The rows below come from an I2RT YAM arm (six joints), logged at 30 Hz.
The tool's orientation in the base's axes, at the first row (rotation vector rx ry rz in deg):
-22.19 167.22 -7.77
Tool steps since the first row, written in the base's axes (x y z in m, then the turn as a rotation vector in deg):
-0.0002 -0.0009 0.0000 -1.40 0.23 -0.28
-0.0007 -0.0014 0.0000 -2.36 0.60 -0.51
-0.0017 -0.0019 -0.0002 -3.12 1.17 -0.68
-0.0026 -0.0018 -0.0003 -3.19 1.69 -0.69
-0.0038 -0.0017 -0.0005 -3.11 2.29 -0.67
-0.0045 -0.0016 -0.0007 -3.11 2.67 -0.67
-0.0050 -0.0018 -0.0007 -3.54 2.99 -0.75
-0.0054 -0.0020 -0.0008 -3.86 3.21 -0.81
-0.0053 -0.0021 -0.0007 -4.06 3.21 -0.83
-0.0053 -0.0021 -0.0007 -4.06 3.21 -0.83
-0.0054 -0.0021 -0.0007 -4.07 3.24 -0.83
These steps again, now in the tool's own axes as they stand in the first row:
0.0004 -0.0008 0.0000 1.31 0.60 -0.03
0.0010 -0.0012 -0.0001 2.17 1.22 -0.02
0.0022 -0.0014 0.0000 2.76 1.98 -0.05
0.0030 -0.0010 -0.0001 2.69 2.50 -0.08
0.0041 -0.0006 -0.0002 2.45 3.05 -0.13
0.0048 -0.0003 -0.0001 2.35 3.42 -0.15
0.0053 -0.0004 -0.0002 2.69 3.84 -0.18
0.0058 -0.0005 -0.0002 2.94 4.14 -0.20
0.0057 -0.0006 -0.0003 3.14 4.19 -0.22
0.0057 -0.0006 -0.0003 3.14 4.19 -0.22
0.0058 -0.0006 -0.0003 3.14 4.22 -0.23

